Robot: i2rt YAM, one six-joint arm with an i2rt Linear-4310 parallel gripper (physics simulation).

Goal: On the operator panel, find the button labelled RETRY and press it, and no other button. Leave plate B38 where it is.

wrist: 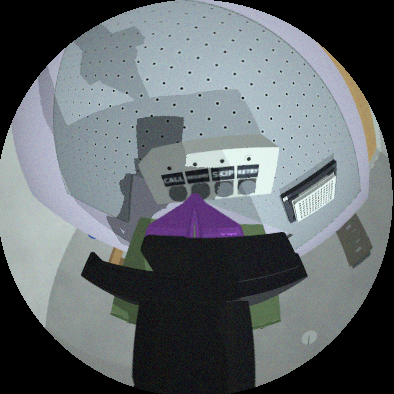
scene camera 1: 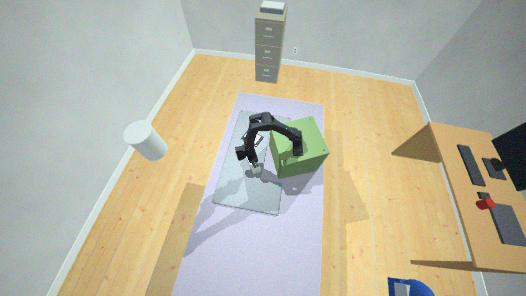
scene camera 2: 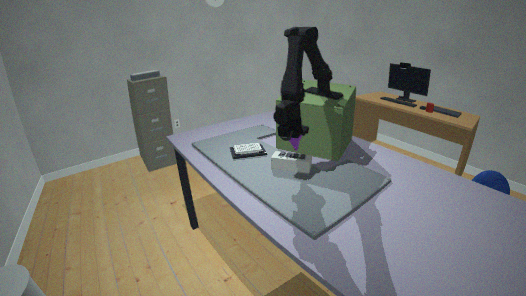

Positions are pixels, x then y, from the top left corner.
Labels:
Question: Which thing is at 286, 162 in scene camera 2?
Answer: A white operator panel.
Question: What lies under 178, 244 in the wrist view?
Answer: The gripper.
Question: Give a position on a white plate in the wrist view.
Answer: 318, 194

